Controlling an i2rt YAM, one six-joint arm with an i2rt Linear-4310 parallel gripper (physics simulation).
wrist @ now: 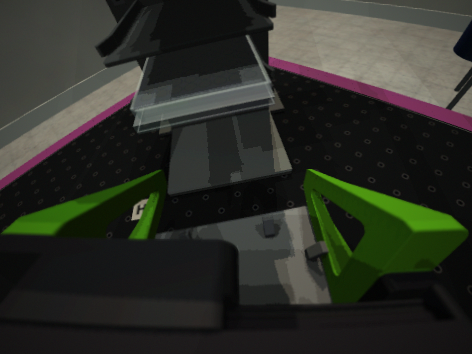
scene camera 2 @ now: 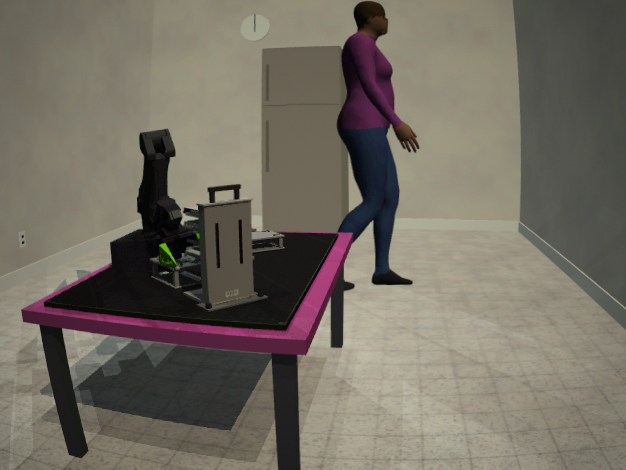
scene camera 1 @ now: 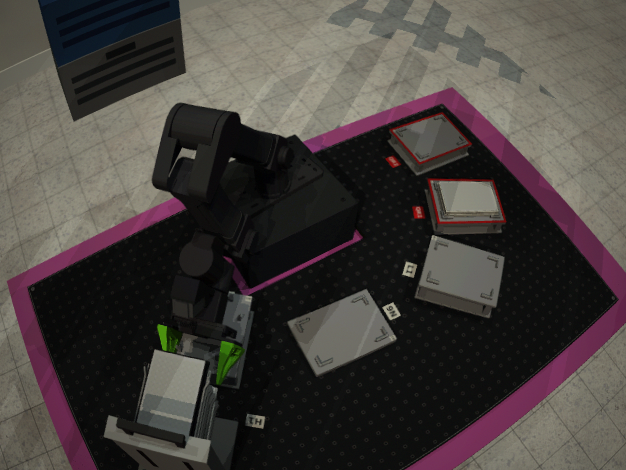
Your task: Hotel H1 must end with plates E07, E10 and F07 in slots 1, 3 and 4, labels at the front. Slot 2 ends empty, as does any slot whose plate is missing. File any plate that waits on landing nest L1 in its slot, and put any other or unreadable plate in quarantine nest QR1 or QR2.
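Pixels of known places: gripper, between the fingertips: (wrist: pixel 235 177) (scene camera 2: pixel 191 261); arm's base, origin of its link: (scene camera 2: pixel 152 233) (scene camera 1: pixel 272 189).
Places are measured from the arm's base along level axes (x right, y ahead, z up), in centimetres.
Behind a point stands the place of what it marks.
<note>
Hotel H1 (scene camera 1: pixel 156 439) {x 45.3, y 35.2, z 16.4 cm} (scene camera 2: pixel 227 252) {x 46.8, y 35.6, z 3.7 cm} (wrist: pixel 200 20) {x 39.2, y 28.1, z 5.2 cm} stands at the table's left end. A pale plate (scene camera 1: pixel 174 376) {x 37.5, y 27.7, z 13.8 cm} lies in its top slot in scene camera 1. In the wrist view a clear plate (wrist: pixel 205 97) {x 35.3, y 25.0, z 3.0 cm} sits in the lowest slot, under a dark shelf with no plate visible on it. Labels on the plates cannot be read. My gripper (scene camera 1: pixel 196 361) {x 34.0, y 22.8, z -1.6 cm} (wrist: pixel 235 177) {x 34.0, y 22.8, z -1.6 cm} is open and empty, in front of the hotel, low, facing it. Landing nest L1 (scene camera 1: pixel 462 273) {x -18.6, y 35.2, z -4.2 cm} is bare. A plate (scene camera 1: pixel 467 197) {x -33.3, y 23.1, z -3.8 cm} lies on QR1 (scene camera 1: pixel 432 204) {x -29.0, y 17.5, z -8.7 cm}. QR2 (scene camera 1: pixel 429 139) {x -40.2, y 5.3, z -5.3 cm} is bare.
A flat grey nest (scene camera 1: pixel 341 331) {x 6.0, y 28.4, z -8.1 cm} beside label N6 (scene camera 1: pixel 390 311) {x -4.4, y 30.6, z -9.3 cm} holds no plate. A raised grey stand (scene camera 1: pixel 242 316) {x 19.6, y 17.4, z -3.2 cm} (wrist: pixel 280 250) {x 31.8, y 18.1, z -3.3 cm} is beneath and beside the gripper. The hotel's handle (scene camera 2: pixel 224 188) {x 46.0, y 35.1, z 19.5 cm} rises on top. A person (scene camera 2: pixel 366 91) walks behind the table.
</note>
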